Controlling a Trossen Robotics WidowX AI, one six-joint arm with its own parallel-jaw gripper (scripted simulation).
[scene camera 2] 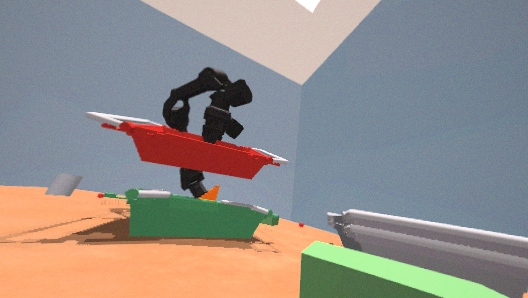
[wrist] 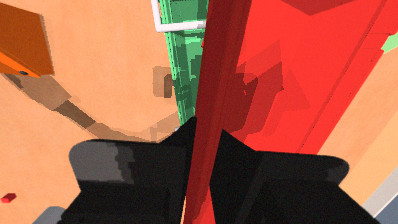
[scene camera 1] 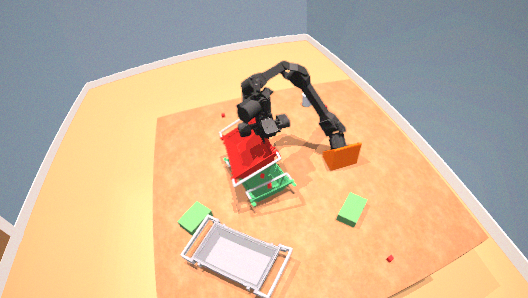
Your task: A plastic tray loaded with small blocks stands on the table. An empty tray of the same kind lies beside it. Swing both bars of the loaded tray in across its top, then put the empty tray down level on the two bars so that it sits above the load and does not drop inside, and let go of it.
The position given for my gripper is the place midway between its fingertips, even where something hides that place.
In view: my gripper (scene camera 2: 207,155) and a red tray (scene camera 2: 158,144).
The red tray also shows in the wrist view (wrist: 281,83) and in scene camera 1 (scene camera 1: 248,156). My gripper shows as well in the wrist view (wrist: 199,122) and in scene camera 1 (scene camera 1: 265,142).
